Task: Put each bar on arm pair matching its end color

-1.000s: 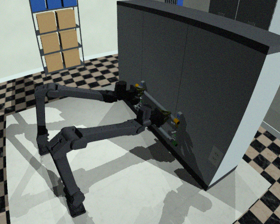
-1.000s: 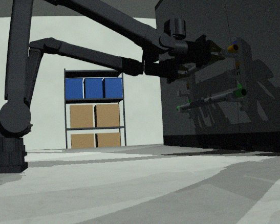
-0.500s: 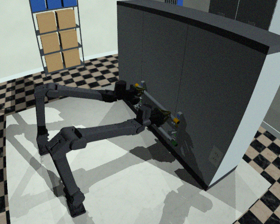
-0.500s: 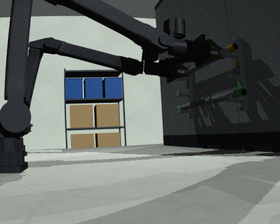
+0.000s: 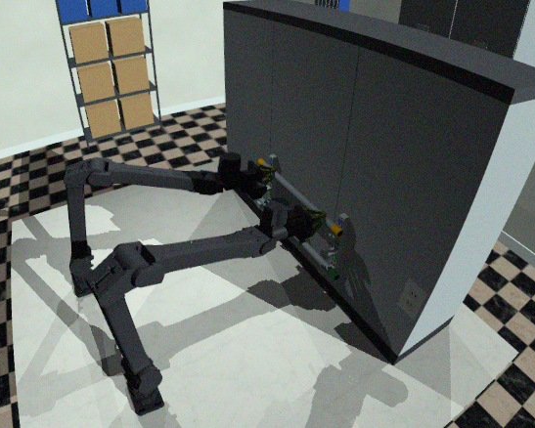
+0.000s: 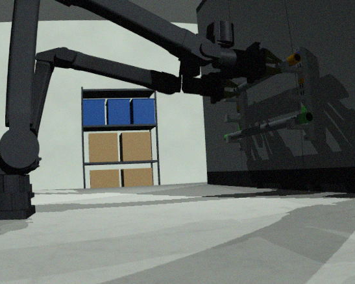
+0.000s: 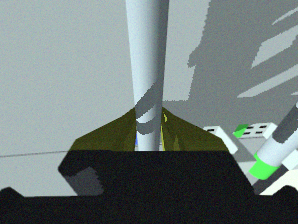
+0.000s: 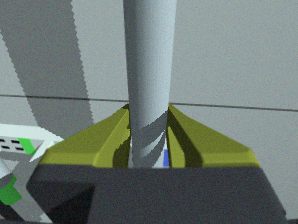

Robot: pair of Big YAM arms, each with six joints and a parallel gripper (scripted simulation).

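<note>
The orange-ended bar lies 30 mm behind my left hand and 150 mm to the right of it. From my left hand the other things lie so: green-ended bar: 40 mm behind, 160 mm to the right, 160 mm below; then grey cabinet wall: 170 mm ahead, 140 mm to the right, 110 mm above; then wall outlet: 60 mm behind, 670 mm to the right, 40 mm below.
</note>
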